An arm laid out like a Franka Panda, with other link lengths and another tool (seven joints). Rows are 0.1 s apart.
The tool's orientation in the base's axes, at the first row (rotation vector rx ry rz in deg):
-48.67 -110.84 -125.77
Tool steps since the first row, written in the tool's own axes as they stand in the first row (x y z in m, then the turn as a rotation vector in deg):
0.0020 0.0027 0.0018 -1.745 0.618 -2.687
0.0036 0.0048 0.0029 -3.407 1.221 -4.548
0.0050 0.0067 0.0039 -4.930 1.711 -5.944
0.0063 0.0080 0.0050 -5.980 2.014 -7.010
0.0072 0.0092 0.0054 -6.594 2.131 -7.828
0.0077 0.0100 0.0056 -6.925 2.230 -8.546
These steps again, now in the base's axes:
0.0001 0.0017 0.0034 0.812 -3.139 -0.365
0.0000 0.0028 0.0060 1.828 -5.476 -0.672
0.0000 0.0038 0.0084 2.839 -7.315 -0.996
-0.0002 0.0050 0.0102 3.486 -8.674 -1.254
-0.0003 0.0054 0.0117 3.773 -9.639 -1.467
-0.0003 0.0055 0.0126 3.848 -10.427 -1.561

